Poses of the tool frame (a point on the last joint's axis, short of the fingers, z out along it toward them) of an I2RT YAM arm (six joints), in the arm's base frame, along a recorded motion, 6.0 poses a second.
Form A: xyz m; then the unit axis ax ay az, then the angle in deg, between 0 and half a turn.
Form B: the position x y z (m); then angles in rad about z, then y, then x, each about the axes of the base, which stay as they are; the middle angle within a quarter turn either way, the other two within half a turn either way. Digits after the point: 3 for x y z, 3 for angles.
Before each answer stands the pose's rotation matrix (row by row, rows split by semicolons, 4 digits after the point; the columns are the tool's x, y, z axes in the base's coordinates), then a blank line. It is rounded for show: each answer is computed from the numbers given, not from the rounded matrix.
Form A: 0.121, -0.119, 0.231, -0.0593, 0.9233, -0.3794, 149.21
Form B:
-0.8525 0.0924 0.5145; -0.2960 0.7258 -0.6209; -0.4308 -0.6816 -0.5914

0.121, -0.119, 0.231, -3.034, 0.540, 2.332
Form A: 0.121, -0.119, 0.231, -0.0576, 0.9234, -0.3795, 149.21
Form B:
-0.8529 0.0954 0.5133; -0.2931 0.7261 -0.6220; -0.4320 -0.6809 -0.5913

0.121, -0.119, 0.231, -3.030, 0.539, 2.331
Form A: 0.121, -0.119, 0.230, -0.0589, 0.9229, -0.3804, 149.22
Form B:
-0.8527 0.0936 0.5140; -0.2957 0.7245 -0.6226; -0.4306 -0.6829 -0.5901

0.121, -0.119, 0.230, -3.032, 0.540, 2.329
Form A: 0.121, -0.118, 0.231, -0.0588, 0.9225, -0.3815, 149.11
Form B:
-0.8517 0.0951 0.5153; -0.2966 0.7231 -0.6238; -0.4319 -0.6841 -0.5877

0.121, -0.118, 0.231, -3.030, 0.541, 2.326
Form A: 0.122, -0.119, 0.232, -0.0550, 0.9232, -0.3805, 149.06
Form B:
-0.8521 0.1013 0.5135; -0.2899 0.7254 -0.6242; -0.4358 -0.6808 -0.5888

0.122, -0.119, 0.232, -3.023, 0.539, 2.327
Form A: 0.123, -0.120, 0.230, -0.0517, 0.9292, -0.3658, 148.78
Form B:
-0.8502 0.1005 0.5167; -0.2787 0.7468 -0.6038; -0.4466 -0.6574 -0.6069

0.123, -0.120, 0.230, -3.024, 0.543, 2.359
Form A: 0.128, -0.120, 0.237, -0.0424, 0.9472, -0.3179, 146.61
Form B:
-0.8316 0.1013 0.5460; -0.2486 0.8113 -0.5292; -0.4965 -0.5758 -0.6495

0.128, -0.120, 0.237, -3.020, 0.578, 2.458
